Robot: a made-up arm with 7 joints.
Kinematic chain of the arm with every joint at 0, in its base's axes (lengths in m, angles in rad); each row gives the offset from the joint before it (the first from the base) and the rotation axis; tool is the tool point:
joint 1: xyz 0 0 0.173 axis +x
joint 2: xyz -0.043 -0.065 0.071 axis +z
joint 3: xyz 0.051 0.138 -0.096 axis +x
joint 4: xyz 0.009 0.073 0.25 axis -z
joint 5: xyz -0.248 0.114 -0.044 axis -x
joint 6: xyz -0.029 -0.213 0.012 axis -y
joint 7: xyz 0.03 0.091 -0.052 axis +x
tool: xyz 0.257 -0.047 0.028
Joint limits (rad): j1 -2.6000..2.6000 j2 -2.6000..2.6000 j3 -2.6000..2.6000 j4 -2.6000..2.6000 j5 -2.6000..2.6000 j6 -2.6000..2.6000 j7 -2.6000..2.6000
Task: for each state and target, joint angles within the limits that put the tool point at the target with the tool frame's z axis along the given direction. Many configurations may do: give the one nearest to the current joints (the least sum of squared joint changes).
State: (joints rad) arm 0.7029 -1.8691 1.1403 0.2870 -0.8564 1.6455 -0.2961
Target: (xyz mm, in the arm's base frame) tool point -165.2 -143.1 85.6 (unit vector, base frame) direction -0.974 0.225 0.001
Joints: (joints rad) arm 0.5634 -1.0113 1.0587 -0.3610 -0.7562 0.9694 -0.2581
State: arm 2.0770 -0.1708 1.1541 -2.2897 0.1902 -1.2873 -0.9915
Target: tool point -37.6 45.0 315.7 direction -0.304 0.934 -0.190
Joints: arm 2.1589 0.4090 1.2590 -2.4107 -0.3671 -0.9239 -1.7231
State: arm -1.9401 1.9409 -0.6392 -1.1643 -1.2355 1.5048 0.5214
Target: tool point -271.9 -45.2 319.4 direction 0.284 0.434 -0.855
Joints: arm -1.4243 2.3552 -0.9812 -1.0274 -1.2854 0.5969 0.8066
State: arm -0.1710 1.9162 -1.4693 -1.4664 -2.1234 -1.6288 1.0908
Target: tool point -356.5 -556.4 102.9 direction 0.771 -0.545 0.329
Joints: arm 0.0705 1.7908 -1.9285 -1.3695 -2.1749 -1.1509 1.8510
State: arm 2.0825 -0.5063 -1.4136 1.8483 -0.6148 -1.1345 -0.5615
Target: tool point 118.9 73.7 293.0 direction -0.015 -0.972 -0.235
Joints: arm 2.6000 -0.1924 -1.7016 2.4749 -0.1921 -0.8934 -0.6813
